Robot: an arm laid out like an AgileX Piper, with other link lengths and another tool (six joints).
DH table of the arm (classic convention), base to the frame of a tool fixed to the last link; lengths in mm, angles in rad. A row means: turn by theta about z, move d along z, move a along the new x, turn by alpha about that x. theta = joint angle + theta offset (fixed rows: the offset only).
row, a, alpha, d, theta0
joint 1, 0.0, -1.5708, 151.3, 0.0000
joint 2, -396.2, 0.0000, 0.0, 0.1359
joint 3, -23.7, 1.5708, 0.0, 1.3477
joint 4, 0.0, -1.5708, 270.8, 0.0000
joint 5, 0.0, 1.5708, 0.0, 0.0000
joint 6, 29.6, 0.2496, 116.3, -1.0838
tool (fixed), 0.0, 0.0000, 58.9, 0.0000
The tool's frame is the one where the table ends.
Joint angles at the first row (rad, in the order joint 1, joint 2, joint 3, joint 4, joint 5, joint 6):
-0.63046, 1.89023, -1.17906, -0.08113, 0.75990, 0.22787
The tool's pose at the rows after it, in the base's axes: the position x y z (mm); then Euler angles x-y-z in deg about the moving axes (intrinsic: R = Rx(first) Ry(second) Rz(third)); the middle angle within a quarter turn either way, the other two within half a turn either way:
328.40, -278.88, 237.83, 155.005, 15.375, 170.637
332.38, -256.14, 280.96, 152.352, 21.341, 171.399
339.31, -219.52, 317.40, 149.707, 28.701, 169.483
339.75, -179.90, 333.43, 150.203, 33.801, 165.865
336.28, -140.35, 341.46, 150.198, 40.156, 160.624
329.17, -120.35, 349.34, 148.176, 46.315, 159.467
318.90, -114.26, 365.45, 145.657, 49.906, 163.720
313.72, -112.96, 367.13, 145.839, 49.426, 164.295
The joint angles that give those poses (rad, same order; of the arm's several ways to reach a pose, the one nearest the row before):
-0.62254, 1.80208, -1.18990, -0.02568, 0.76082, 0.23222
-0.58049, 1.69904, -1.18993, 0.00002, 0.75847, 0.22740
-0.49515, 1.59547, -1.16329, 0.00000, 0.72067, 0.22352
-0.40382, 1.51863, -1.11612, -0.00001, 0.69486, 0.22353
-0.29824, 1.43864, -1.03145, -0.03197, 0.61504, 0.22133
-0.24368, 1.36972, -0.95498, -0.05953, 0.51256, 0.22135
-0.24192, 1.31091, -0.93700, -0.03006, 0.47892, 0.22361
-0.24193, 1.29838, -0.93701, -0.03005, 0.49744, 0.23734

